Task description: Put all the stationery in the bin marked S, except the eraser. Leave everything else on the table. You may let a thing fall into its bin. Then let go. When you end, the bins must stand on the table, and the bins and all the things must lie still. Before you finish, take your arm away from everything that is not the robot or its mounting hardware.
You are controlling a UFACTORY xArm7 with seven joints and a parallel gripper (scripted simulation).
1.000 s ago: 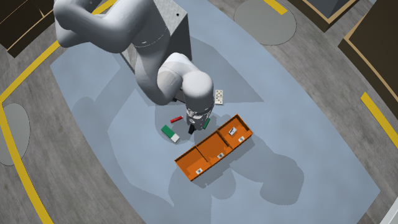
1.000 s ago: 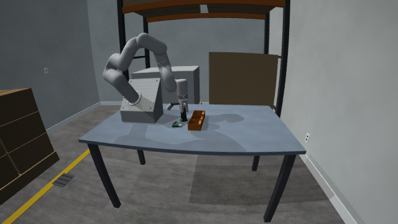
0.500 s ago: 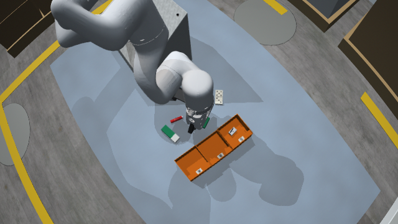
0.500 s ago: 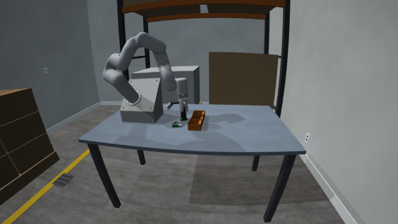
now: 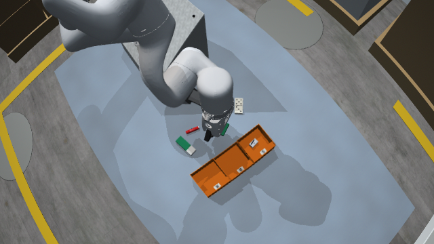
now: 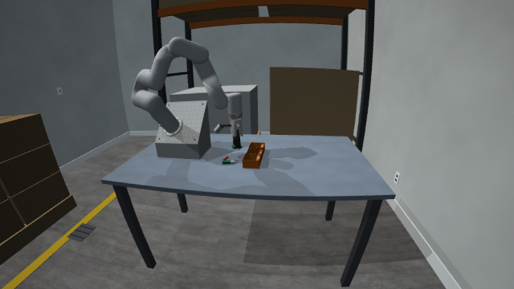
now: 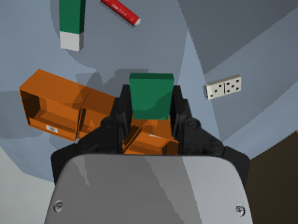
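The grey sharpener is 9 cm ahead of my hand, 6 cm to the left of it and 6 cm below it. The rest, counted from my hand: red battery 7 cm below, 6 cm to the right, 5 cm behind; orange bin 11 cm ahead, 5 cm below, 2 cm to the right; green block 2 cm below.
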